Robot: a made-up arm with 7 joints. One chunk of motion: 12 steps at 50 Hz.
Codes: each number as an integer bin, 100 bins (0 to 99) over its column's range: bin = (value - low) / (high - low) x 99, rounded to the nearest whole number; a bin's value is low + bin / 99 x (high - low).
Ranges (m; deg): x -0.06..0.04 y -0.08..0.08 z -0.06..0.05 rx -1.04..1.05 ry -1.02..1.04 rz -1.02..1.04
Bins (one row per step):
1: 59 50 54 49 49 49
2: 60 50 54 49 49 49
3: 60 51 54 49 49 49
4: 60 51 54 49 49 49
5: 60 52 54 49 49 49
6: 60 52 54 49 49 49
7: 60 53 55 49 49 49
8: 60 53 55 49 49 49
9: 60 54 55 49 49 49
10: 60 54 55 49 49 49
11: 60 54 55 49 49 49
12: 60 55 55 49 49 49
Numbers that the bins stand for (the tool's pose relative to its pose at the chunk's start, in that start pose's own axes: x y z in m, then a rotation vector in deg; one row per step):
1: -0.0004 0.0008 0.0000 -0.01 0.00 0.00
2: 0.0006 0.0008 0.0000 -0.01 0.00 0.00
3: 0.0006 0.0024 0.0000 -0.01 0.00 0.00
4: 0.0006 0.0024 0.0000 -0.01 0.00 0.00
5: 0.0006 0.0040 0.0000 -0.01 0.00 0.00
6: 0.0006 0.0040 0.0000 -0.01 0.00 0.00
7: 0.0006 0.0057 0.0011 -0.01 0.00 0.00
8: 0.0006 0.0057 0.0011 -0.01 0.00 0.00
9: 0.0006 0.0073 0.0011 -0.01 0.00 0.00
10: 0.0006 0.0073 0.0011 -0.01 0.00 0.00
11: 0.0006 0.0073 0.0011 -0.01 0.00 0.00
12: 0.0006 0.0089 0.0011 -0.01 0.00 0.00

